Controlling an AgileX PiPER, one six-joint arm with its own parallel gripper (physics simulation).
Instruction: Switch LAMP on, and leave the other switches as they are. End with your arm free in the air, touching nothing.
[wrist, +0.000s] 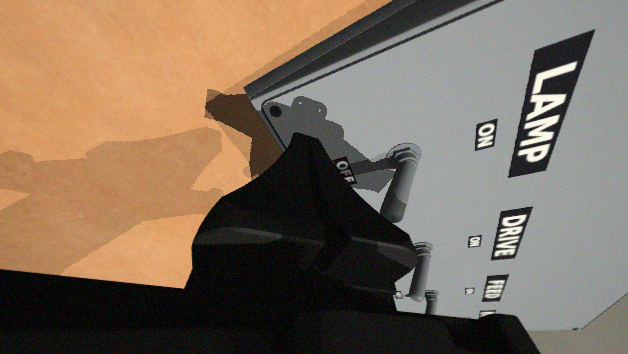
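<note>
The LAMP switch is a grey lever (401, 187) below and left of the LAMP label (542, 107). It stands between its OFF label (345, 171) and its ON label (485, 135). It leans out from the panel, with its tip towards the OFF side. My gripper (301, 151) is black and shut, with its fingers together and nothing seen between them. Its fingertips are on the OFF side of the lever, over the panel's edge zone, and partly cover the OFF label's surroundings. The lever's tip is close to the finger's edge in the picture; whether they touch I cannot tell.
The grey panel (450, 75) fills the right side. Below the LAMP lever stand the DRIVE lever (421, 275), beside its label (511, 233), and the FEED lever (432, 303), partly hidden by my gripper. The orange wood-like table (100, 65) lies to the left, with arm shadows on it.
</note>
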